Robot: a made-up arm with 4 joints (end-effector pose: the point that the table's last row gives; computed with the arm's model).
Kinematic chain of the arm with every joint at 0, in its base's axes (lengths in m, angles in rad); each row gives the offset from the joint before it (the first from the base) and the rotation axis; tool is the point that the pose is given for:
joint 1: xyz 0 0 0.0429 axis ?
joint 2: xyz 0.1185 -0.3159 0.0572 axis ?
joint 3: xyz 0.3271 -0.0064 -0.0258 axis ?
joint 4: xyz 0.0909 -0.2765 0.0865 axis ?
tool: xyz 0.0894 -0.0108 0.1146
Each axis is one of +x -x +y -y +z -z.
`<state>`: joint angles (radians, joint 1 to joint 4).
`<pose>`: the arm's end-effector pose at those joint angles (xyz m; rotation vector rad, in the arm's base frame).
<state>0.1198 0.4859 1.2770 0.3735</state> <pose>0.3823 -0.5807 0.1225 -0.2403 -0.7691 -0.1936</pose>
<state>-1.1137 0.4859 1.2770 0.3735</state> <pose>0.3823 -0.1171 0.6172 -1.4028 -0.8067 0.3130</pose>
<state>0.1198 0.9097 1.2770 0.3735</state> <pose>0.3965 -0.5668 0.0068 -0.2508 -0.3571 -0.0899</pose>
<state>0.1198 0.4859 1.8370 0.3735</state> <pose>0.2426 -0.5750 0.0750 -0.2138 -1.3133 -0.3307</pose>
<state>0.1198 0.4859 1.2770 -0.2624</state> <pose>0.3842 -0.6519 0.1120 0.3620 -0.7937 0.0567</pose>
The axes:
joint 1: +x
joint 2: +y
joint 3: -y
joint 4: -x

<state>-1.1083 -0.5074 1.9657 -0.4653</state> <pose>0.1613 -0.1504 0.7052 -0.2736 -1.7608 1.7657</pose>
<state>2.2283 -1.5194 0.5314 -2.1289</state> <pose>0.0630 -0.0014 -0.8303 -1.1325 2.2708 0.1130</pose>
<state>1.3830 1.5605 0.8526 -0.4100</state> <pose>0.3548 0.1186 -0.6457 1.7087 0.7145 0.3779</pose>
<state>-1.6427 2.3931 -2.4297 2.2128</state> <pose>-0.1452 0.0715 0.5396 1.8906 1.7335 0.5080</pose>
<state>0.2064 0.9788 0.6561 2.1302</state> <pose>0.4617 -0.4336 -0.3061 -1.9047 0.1480 0.3477</pose>
